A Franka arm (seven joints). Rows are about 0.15 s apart.
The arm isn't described. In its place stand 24 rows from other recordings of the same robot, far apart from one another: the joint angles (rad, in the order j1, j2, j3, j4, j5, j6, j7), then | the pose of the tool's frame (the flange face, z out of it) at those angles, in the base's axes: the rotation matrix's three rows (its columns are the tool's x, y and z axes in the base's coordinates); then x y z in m.
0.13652 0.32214 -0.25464 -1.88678 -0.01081 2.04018 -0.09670 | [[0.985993, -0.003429, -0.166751], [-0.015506, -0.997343, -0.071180], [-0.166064, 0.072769, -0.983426]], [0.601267, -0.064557, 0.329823]
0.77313 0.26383 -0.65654 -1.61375 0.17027 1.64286 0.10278 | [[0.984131, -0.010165, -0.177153], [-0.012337, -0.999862, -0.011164], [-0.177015, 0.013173, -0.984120]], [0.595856, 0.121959, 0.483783]
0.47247 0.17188 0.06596 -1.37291 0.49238 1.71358 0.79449 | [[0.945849, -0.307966, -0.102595], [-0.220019, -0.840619, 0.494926], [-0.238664, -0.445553, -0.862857]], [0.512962, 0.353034, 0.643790]
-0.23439 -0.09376 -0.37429 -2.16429 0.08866 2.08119 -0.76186 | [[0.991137, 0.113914, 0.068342], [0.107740, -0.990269, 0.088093], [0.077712, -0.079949, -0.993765]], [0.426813, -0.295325, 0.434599]
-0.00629 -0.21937 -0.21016 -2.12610 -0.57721 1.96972 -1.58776 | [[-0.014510, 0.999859, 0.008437], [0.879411, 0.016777, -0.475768], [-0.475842, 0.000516, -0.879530]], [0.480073, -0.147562, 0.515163]
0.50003 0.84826 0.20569 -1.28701 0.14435 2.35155 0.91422 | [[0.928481, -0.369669, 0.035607], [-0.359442, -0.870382, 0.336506], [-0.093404, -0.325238, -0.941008]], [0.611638, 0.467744, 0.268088]
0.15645 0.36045 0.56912 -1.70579 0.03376 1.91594 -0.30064 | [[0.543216, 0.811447, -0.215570], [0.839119, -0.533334, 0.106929], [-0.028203, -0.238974, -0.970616]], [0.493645, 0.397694, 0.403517]
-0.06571 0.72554 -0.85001 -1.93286 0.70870 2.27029 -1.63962 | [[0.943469, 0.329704, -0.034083], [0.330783, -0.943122, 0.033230], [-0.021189, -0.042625, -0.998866]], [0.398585, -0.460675, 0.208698]
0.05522 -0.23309 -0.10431 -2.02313 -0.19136 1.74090 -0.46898 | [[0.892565, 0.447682, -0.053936], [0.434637, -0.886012, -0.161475], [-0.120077, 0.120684, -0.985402]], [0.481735, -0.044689, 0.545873]
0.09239 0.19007 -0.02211 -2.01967 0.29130 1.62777 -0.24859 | [[0.832970, 0.105051, -0.543254], [0.277339, -0.928843, 0.245630], [-0.478794, -0.355268, -0.802833]], [0.512067, 0.065557, 0.330538]
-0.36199 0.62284 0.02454 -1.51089 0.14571 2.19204 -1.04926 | [[0.803243, 0.586552, 0.103722], [0.577823, -0.809581, 0.103440], [0.144645, -0.023155, -0.989213]], [0.674900, -0.234361, 0.305188]
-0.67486 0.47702 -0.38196 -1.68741 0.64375 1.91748 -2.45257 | [[0.361769, 0.884741, 0.293866], [0.836614, -0.447181, 0.316397], [0.411341, 0.131390, -0.901962]], [0.377504, -0.530998, 0.327998]
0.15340 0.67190 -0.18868 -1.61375 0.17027 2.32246 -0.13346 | [[0.998234, 0.028145, 0.052318], [0.027789, -0.999586, 0.007516], [0.052508, -0.006048, -0.998602]], [0.698238, -0.004040, 0.242396]
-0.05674 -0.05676 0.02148 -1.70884 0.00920 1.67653 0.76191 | [[0.697954, -0.715716, 0.024703], [-0.716038, -0.698025, 0.007063], [0.012188, -0.022618, -0.999670]], [0.544169, -0.017995, 0.599399]
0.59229 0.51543 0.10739 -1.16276 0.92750 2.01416 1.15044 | [[0.645825, -0.739370, -0.190373], [-0.313761, -0.484343, 0.816680], [-0.696034, -0.467700, -0.544786]], [0.549357, 0.494775, 0.563574]
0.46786 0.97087 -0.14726 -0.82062 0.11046 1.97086 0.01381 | [[0.923404, 0.340196, 0.177742], [0.336237, -0.940291, 0.052893], [0.185123, 0.010922, -0.982655]], [0.743410, 0.311063, 0.353629]
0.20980 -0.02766 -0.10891 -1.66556 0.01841 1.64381 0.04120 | [[0.998285, 0.058438, 0.003575], [0.058346, -0.998058, 0.021837], [0.004845, -0.021591, -0.999755]], [0.548163, 0.056561, 0.601180]
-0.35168 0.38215 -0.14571 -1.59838 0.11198 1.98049 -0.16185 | [[0.932362, -0.360449, 0.027907], [-0.361343, -0.931571, 0.040089], [0.011547, -0.047462, -0.998806]], [0.595090, -0.302208, 0.413448]
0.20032 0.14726 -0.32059 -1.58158 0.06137 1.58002 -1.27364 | [[0.408023, 0.902499, -0.137883], [0.912559, -0.407699, 0.031891], [-0.027434, -0.138839, -0.989935]], [0.587691, -0.052896, 0.539692]
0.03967 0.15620 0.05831 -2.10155 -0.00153 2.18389 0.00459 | [[0.992868, 0.093524, -0.073941], [0.093826, -0.995588, 0.000612], [-0.073557, -0.007545, -0.997262]], [0.557104, 0.054246, 0.339523]
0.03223 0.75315 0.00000 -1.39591 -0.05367 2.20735 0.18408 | [[0.990710, -0.121918, 0.060249], [-0.119567, -0.991970, -0.041218], [0.064791, 0.033631, -0.997332]], [0.736757, 0.021943, 0.264661]
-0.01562 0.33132 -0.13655 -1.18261 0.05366 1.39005 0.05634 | [[0.973391, -0.196271, -0.118266], [-0.194535, -0.980547, 0.026157], [-0.121100, -0.002454, -0.992637]], [0.628824, -0.073473, 0.593561]
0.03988 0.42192 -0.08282 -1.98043 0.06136 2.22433 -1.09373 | [[0.522500, 0.834684, -0.174058], [0.849442, -0.527240, 0.021570], [-0.073766, -0.159123, -0.984499]], [0.591753, -0.022388, 0.239213]
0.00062 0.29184 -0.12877 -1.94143 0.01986 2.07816 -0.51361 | [[0.918752, 0.363847, -0.153329], [0.368144, -0.929769, -0.000393], [-0.142704, -0.056086, -0.988175]], [0.589498, -0.072097, 0.322787]
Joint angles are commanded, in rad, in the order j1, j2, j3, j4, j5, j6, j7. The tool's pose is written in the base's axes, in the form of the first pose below.
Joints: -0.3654 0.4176 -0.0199 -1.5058 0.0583 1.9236 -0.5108
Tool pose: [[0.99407, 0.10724, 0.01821], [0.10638, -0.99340, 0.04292], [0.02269, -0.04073, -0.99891]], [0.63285, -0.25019, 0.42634]
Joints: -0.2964 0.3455 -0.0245 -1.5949 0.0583 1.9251 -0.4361
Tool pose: [[0.99540, 0.09581, 0.00067], [0.09566, -0.99423, 0.04861], [0.00533, -0.04832, -0.99882]], [0.62710, -0.20228, 0.43240]
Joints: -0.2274 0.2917 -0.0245 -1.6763 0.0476 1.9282 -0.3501
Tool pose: [[0.99632, 0.08077, -0.02875], [0.08204, -0.99556, 0.04612], [-0.02489, -0.04831, -0.99852]], [0.62057, -0.15492, 0.42914]
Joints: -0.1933 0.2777 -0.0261 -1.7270 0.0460 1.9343 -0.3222
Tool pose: [[0.99464, 0.08391, -0.06041], [0.08698, -0.99495, 0.05013], [-0.05590, -0.05511, -0.99691]], [0.61521, -0.13270, 0.41486]
